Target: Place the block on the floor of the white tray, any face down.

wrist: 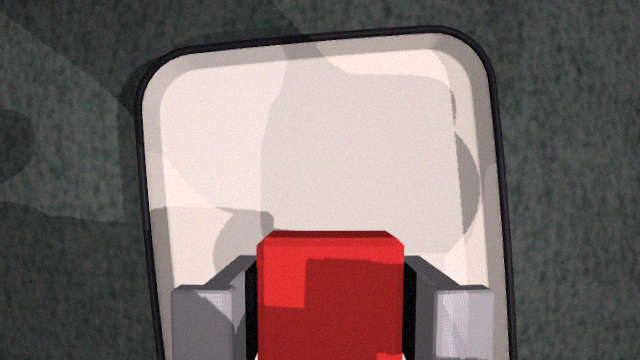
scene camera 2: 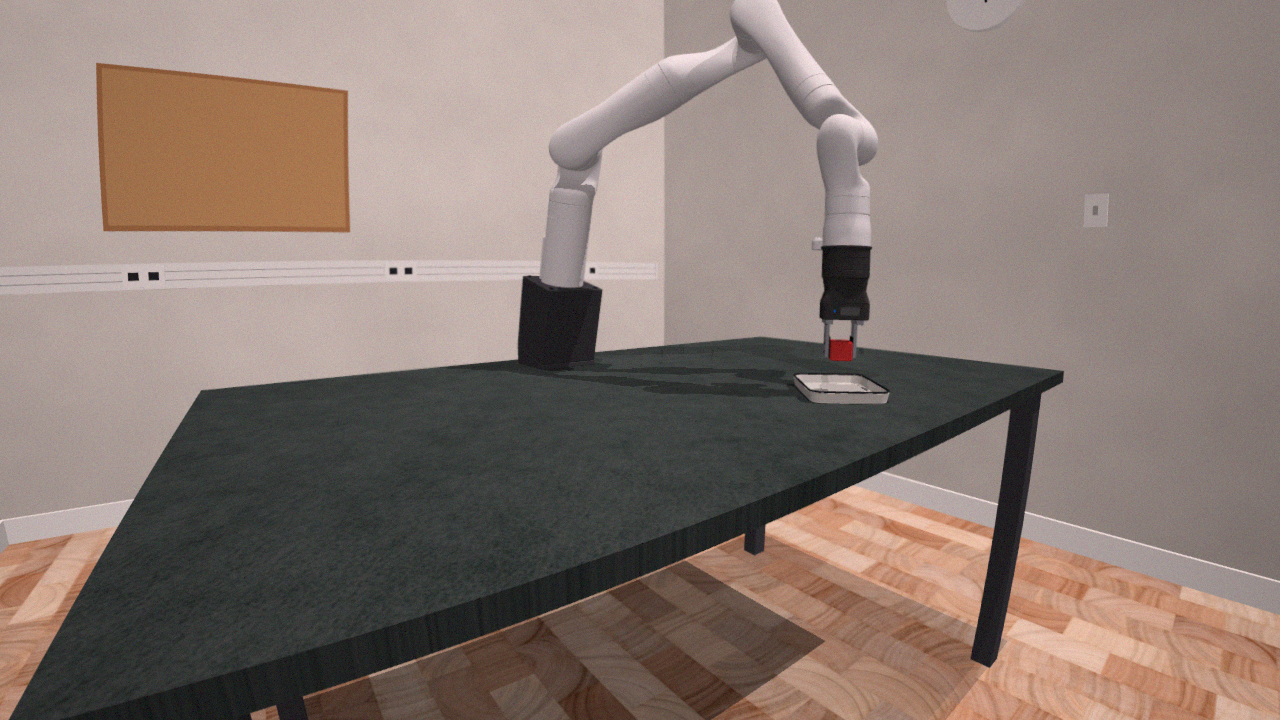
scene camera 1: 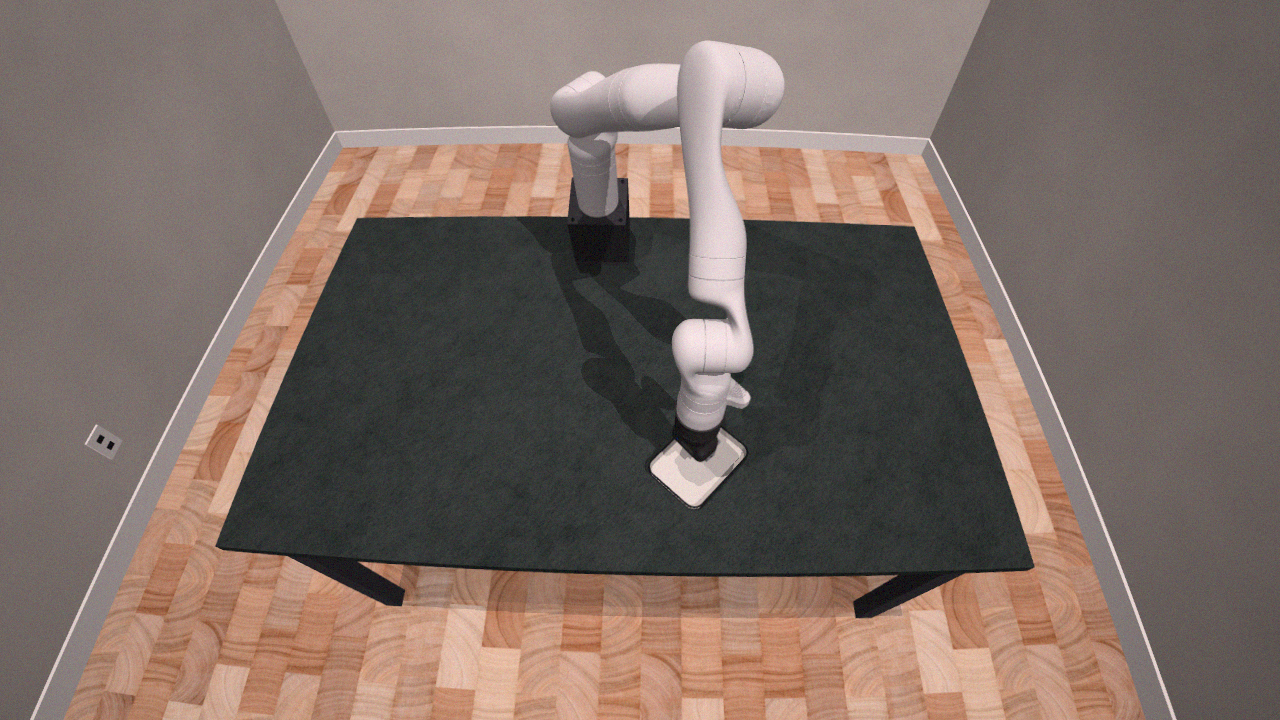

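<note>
There's a red block (wrist: 314, 287), and there's a white tray (scene camera 1: 693, 482) that you'd also find in scene camera 2 (scene camera 2: 834, 388) and from the wrist (wrist: 398, 129). My gripper (scene camera 2: 839, 357) is visible too, and scene camera 1 has it (scene camera 1: 700, 449), as does the wrist view (wrist: 329, 293).
</note>
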